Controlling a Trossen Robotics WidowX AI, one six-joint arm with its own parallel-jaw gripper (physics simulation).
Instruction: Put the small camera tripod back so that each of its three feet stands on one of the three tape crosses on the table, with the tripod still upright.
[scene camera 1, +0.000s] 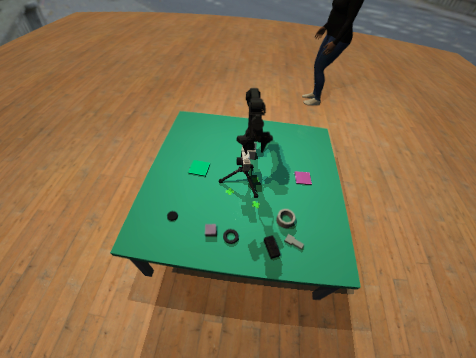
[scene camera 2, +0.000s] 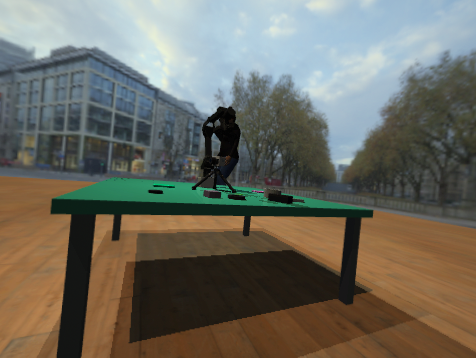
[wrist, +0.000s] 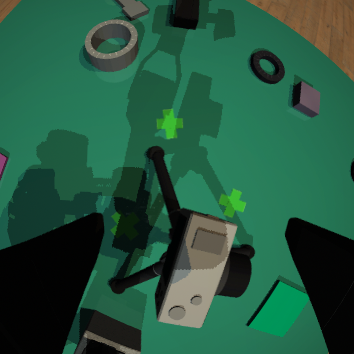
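Where they show: gripper, fingertip midpoint: (scene camera 1: 254, 153) (scene camera 2: 227, 145) (wrist: 199, 226); arm's base at its link origin: (scene camera 1: 249, 146).
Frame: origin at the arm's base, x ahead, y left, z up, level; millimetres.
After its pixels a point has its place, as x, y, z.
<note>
The small tripod stands upright with a light grey camera (scene camera 1: 246, 161) @[288, 3, 143] (wrist: 197, 275) @[257, -2, 142] on top; it also shows in scene camera 2 (scene camera 2: 215, 176) @[219, 2, 15]. Three green tape crosses lie on the table: a front cross (scene camera 1: 256, 204) @[419, 100, -74] (wrist: 170, 123) @[421, 94, -74], a left cross (scene camera 1: 229, 191) @[355, -77, -74] (wrist: 233, 202) @[356, -76, -74] and a shadowed back cross (scene camera 1: 257, 179) @[225, 86, -71] (wrist: 125, 225) @[227, 72, -74]. Each foot stands off its cross; the front foot (scene camera 1: 256, 196) @[370, 93, -60] (wrist: 155, 152) @[358, 89, -52] is a little behind the front cross. My gripper (scene camera 1: 255, 147) @[295, 40, 218] (wrist: 199, 226) @[295, 40, 218] is wide open and empty, above and just behind the tripod. In the wrist view the camera shows between and below the fingers.
A green square (scene camera 1: 199, 168) @[213, -308, -65] (wrist: 280, 309) @[207, -304, -65] lies left, a magenta square (scene camera 1: 303, 178) @[158, 392, -65] right. Nearer the front are a black disc (scene camera 1: 172, 216) @[600, -361, -64], mauve block (scene camera 1: 211, 230) @[650, -122, -47] (wrist: 306, 99) @[629, -122, -47], black ring (scene camera 1: 230, 242) @[693, -10, -62], grey ring (scene camera 1: 287, 225) @[546, 285, -44] (wrist: 112, 61) @[460, 243, -39], black box (scene camera 1: 272, 247) @[691, 210, -41] and grey piece (scene camera 1: 294, 242) @[635, 330, -60].
</note>
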